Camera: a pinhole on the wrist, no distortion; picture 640 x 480 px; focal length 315.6 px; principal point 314.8 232.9 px. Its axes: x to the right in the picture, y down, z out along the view. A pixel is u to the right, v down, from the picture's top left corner.
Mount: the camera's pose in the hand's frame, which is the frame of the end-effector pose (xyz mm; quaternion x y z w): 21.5 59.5 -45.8 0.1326 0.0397 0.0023 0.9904
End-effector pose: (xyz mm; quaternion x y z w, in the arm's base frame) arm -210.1 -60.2 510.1 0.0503 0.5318 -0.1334 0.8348
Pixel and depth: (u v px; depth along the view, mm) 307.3 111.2 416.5
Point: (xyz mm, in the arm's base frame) 24.7 -334.9 617.1
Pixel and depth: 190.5 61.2 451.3
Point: -45.8 -402.3 781.7
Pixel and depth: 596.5 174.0 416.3
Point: 193.1 -315.2 265.5
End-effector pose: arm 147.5 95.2 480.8 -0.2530 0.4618 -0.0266 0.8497
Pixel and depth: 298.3 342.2 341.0
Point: 400.8 286.8 558.6
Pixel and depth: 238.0 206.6 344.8
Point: 366.1 168.2 661.9
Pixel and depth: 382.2 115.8 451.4
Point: 544.8 -1.5 612.9
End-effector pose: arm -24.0 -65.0 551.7 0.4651 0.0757 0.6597 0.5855
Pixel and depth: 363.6 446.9 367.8
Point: 104.5 -199.3 945.7
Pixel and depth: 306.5 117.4 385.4
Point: 308.4 -104.8 619.0
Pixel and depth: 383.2 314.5 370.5
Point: 183.6 -117.6 839.9
